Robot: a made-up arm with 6 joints.
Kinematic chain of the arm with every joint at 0, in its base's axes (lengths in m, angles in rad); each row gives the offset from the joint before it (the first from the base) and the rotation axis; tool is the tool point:
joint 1: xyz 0 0 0.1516 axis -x
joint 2: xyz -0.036 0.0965 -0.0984 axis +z
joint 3: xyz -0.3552 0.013 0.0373 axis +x
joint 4: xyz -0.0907 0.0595 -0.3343 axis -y
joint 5: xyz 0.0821 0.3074 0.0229 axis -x
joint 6: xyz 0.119 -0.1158 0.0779 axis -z
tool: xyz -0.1 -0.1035 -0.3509
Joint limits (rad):
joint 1: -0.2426..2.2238
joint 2: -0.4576..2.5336
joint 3: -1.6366..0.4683
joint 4: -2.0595..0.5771
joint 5: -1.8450..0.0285
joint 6: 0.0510..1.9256
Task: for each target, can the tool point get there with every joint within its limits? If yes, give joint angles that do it. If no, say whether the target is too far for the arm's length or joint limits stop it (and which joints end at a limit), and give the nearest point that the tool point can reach.
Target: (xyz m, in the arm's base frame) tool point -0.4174 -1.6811 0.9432
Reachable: no: too far | nearest point -0.2547 -0.8880 0.5697 | short by 0.892 m
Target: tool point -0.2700 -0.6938 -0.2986
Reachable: yes | joints 0.6132 0.3040 -1.0939 0.0863 -0.9404 0.2751
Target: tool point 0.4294 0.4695 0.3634
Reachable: no: joint limits stop it (at a limit: joint 1, joint 2, joint 3, joint 5, joint 6) | nearest point 0.4685 0.4002 0.0735 | short by 0.301 m
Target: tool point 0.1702 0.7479 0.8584
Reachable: no: joint limits stop it (at a limit: joint 1, joint 2, joint 3, joint 4, joint 6) | nearest point 0.1246 0.4782 0.8844 | short by 0.275 m
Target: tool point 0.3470 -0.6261 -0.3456
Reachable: yes | joints 0.3658 1.6388 -1.0256 -0.4992 -0.5223 0.3581
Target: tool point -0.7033 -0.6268 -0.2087
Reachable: yes | joints 1.9067 0.3969 0.1152 -0.7771 -1.1055 1.6783
